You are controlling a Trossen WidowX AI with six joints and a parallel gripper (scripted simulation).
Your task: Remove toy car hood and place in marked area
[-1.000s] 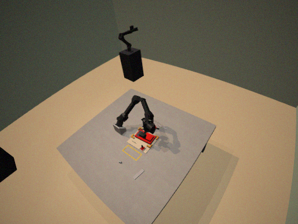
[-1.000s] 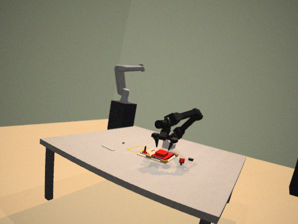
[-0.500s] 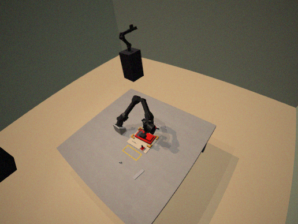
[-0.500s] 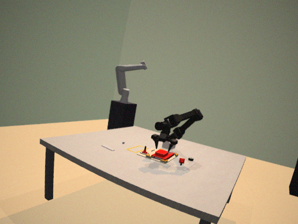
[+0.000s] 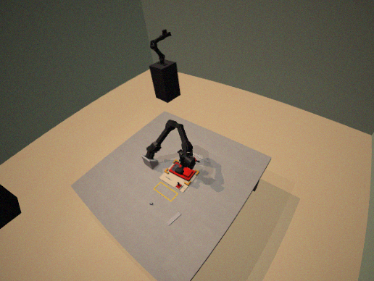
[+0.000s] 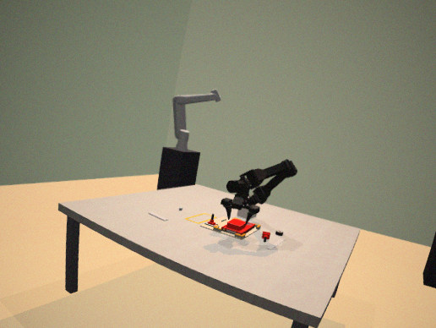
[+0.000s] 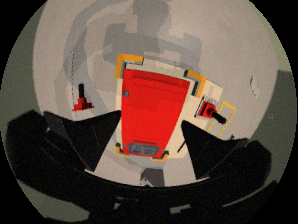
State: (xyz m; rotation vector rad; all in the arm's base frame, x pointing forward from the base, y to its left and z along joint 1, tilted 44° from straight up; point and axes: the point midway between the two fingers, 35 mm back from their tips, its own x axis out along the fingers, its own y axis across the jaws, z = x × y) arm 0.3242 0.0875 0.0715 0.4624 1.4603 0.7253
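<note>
My gripper tip is now 10 mm above the hood. Also, from my gripper tip: black wheel: 180 mm behind, 160 mm to the left, 40 mm below.
</note>
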